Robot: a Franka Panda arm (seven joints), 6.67 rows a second.
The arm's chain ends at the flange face. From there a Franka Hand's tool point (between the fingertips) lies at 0.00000 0.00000 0.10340 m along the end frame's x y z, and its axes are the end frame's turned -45 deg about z.
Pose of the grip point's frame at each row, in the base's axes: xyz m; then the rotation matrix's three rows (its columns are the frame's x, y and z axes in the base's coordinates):
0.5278 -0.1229 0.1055; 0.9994 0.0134 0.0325; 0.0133 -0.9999 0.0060; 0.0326 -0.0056 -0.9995
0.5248 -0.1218 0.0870; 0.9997 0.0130 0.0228; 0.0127 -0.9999 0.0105; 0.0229 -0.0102 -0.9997
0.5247 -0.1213 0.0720; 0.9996 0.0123 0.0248; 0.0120 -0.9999 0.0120; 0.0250 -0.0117 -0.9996
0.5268 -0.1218 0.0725; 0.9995 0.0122 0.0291; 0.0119 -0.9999 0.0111; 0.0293 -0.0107 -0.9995
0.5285 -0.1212 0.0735; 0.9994 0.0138 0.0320; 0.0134 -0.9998 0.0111; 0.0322 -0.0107 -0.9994
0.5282 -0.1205 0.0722; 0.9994 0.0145 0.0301; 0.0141 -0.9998 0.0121; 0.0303 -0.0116 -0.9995
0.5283 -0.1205 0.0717; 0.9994 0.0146 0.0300; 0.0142 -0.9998 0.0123; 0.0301 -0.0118 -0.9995
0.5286 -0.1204 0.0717; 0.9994 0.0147 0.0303; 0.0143 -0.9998 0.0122; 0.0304 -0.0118 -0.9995
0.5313 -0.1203 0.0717; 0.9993 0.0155 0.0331; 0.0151 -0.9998 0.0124; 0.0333 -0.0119 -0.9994
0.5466 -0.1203 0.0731; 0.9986 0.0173 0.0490; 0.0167 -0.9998 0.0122; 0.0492 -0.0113 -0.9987
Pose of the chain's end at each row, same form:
0.5244 -0.1235 0.2088; 0.7162 -0.6972 0.0325; -0.6976 -0.7164 0.0060; 0.0191 -0.0270 -0.9995
0.5224 -0.1229 0.1904; 0.7161 -0.6977 0.0228; -0.6981 -0.7160 0.0105; 0.0090 -0.0234 -0.9997
0.5221 -0.1225 0.1754; 0.7155 -0.6981 0.0248; -0.6986 -0.7155 0.0120; 0.0094 -0.0260 -0.9996
0.5238 -0.1229 0.1758; 0.7154 -0.6981 0.0291; -0.6986 -0.7155 0.0111; 0.0132 -0.0283 -0.9995
0.5252 -0.1223 0.1768; 0.7164 -0.6969 0.0320; -0.6975 -0.7164 0.0111; 0.0152 -0.0303 -0.9994
0.5251 -0.1218 0.1755; 0.7169 -0.6964 0.0301; -0.6970 -0.7169 0.0121; 0.0132 -0.0296 -0.9995
0.5252 -0.1218 0.1750; 0.7170 -0.6964 0.0300; -0.6969 -0.7170 0.0123; 0.0129 -0.0296 -0.9995
0.5255 -0.1217 0.1750; 0.7171 -0.6963 0.0303; -0.6969 -0.7171 0.0122; 0.0132 -0.0298 -0.9995
0.5279 -0.1216 0.1750; 0.7176 -0.6957 0.0331; -0.6963 -0.7176 0.0124; 0.0151 -0.0320 -0.9994
0.5415 -0.1216 0.1764; 0.7183 -0.6939 0.0490; -0.6952 -0.7188 0.0122; 0.0268 -0.0428 -0.9987

